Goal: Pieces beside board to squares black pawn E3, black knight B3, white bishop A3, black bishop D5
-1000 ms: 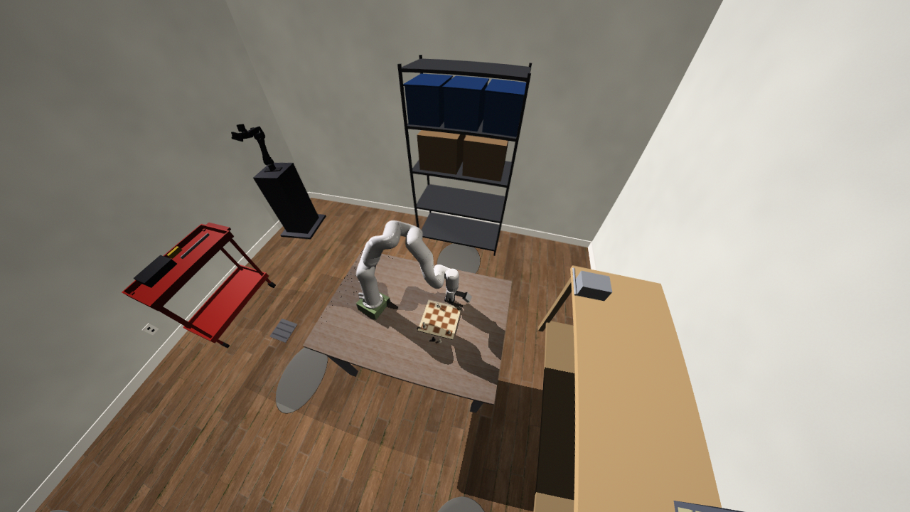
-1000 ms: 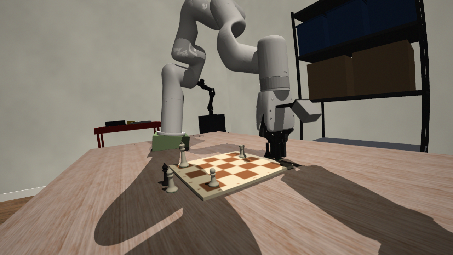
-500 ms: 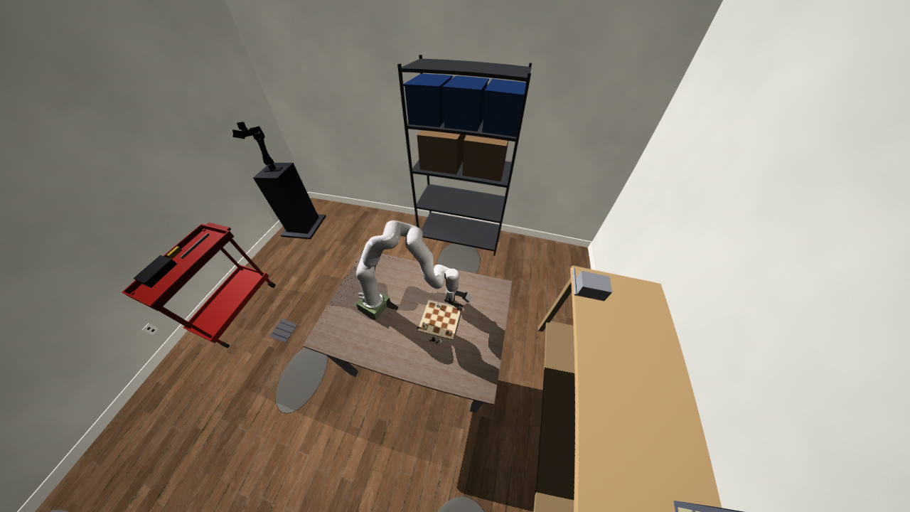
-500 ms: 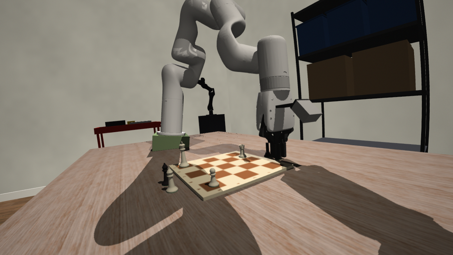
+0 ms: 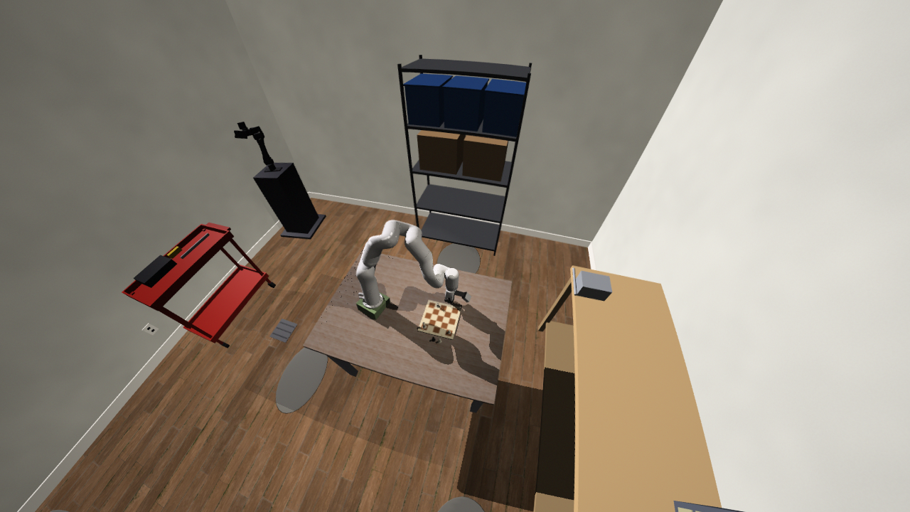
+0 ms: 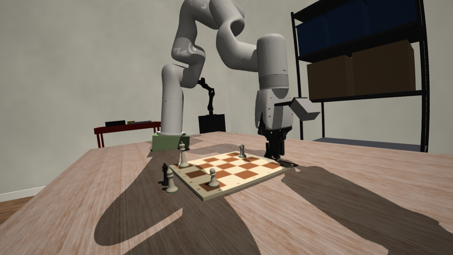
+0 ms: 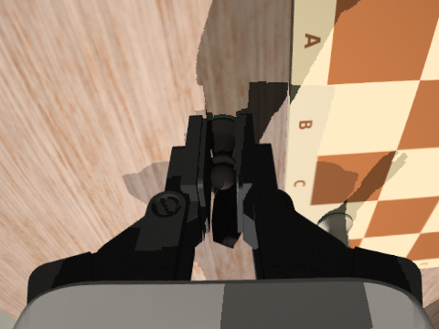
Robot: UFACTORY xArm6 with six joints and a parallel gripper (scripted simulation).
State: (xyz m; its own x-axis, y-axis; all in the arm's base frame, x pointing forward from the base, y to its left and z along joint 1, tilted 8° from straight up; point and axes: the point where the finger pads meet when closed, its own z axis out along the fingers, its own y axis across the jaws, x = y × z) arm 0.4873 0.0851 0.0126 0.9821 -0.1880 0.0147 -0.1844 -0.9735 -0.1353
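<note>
Right now the tall black piece is 30 mm behind my hand and 10 mm below it. Round my hand: black pawn (10 mm below); chessboard (50 mm behind, 130 mm to the right, 30 mm below); white pawn (10 mm ahead, 220 mm to the right, 10 mm below).
</note>
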